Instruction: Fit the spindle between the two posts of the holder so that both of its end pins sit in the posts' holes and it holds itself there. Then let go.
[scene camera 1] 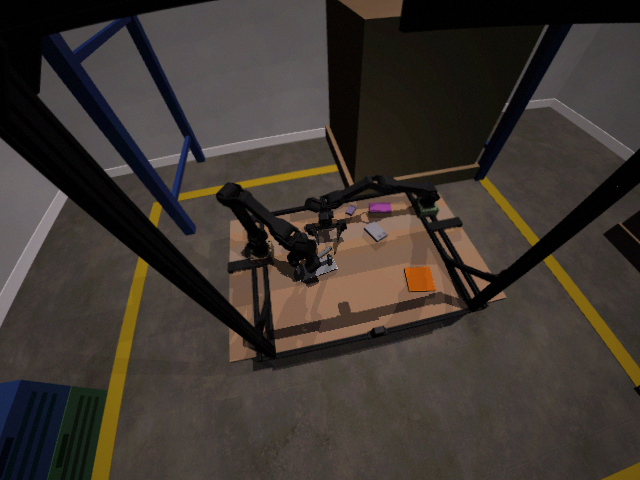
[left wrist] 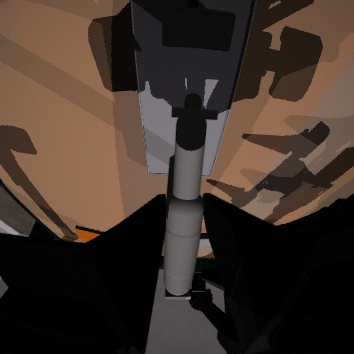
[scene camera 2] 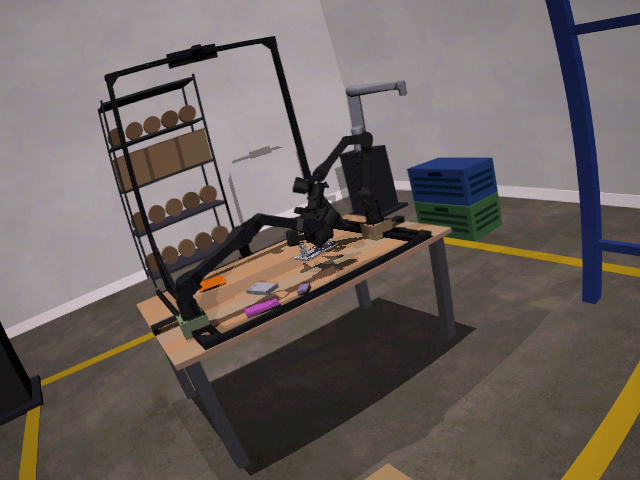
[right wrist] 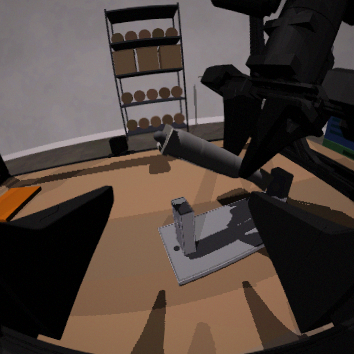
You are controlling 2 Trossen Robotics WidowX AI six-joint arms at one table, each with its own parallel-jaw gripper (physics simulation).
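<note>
The grey spindle is held steeply tilted above the holder. In the right wrist view its raised end is above and clear of the near post; its low end comes down close to the far post. Whether that low pin touches or enters a hole is hidden. My left gripper is shut on the spindle's middle. My right gripper is open and empty, its fingers either side of the near post's view, back from the holder.
An orange square, a grey box, a magenta block and a small purple block lie on the table. The two grippers are close together beside the holder.
</note>
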